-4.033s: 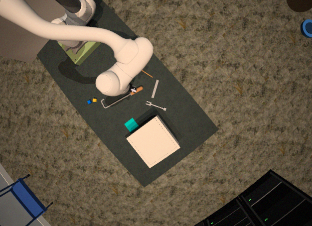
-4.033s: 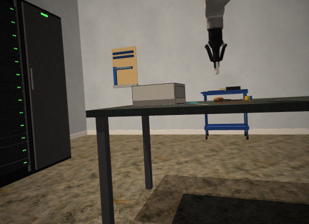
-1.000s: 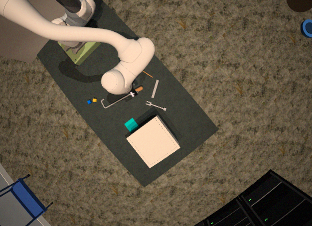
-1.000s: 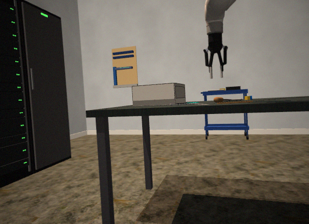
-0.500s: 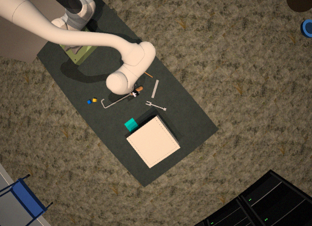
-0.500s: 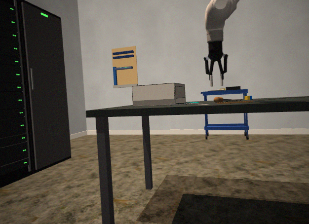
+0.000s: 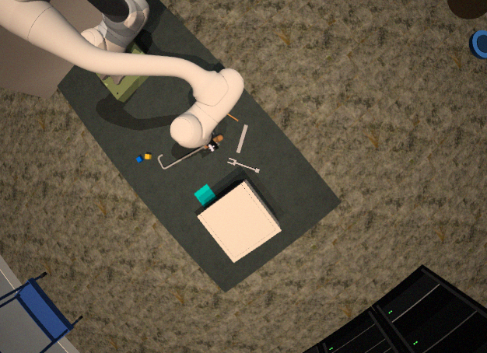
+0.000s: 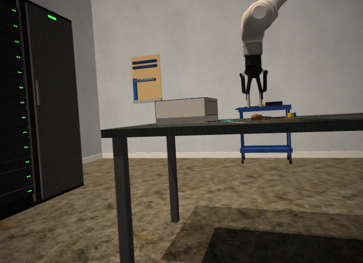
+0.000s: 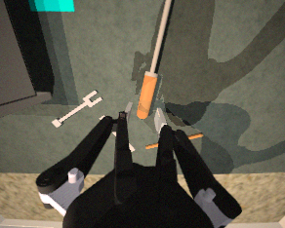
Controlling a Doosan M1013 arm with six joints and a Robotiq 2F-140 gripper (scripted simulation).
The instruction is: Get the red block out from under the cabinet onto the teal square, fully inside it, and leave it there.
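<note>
Now: the flat grey bar 11 cm to the left of my hand, 10 cm below it and 8 cm ahead of it. Round my hand: fork-ended tool 19 cm ahead, 9 cm below, 2 cm to the left; thin orange stick 13 cm to the left, 9 cm below, 9 cm behind; long hook tool 14 cm to the right, 8 cm below, 7 cm behind.
</note>
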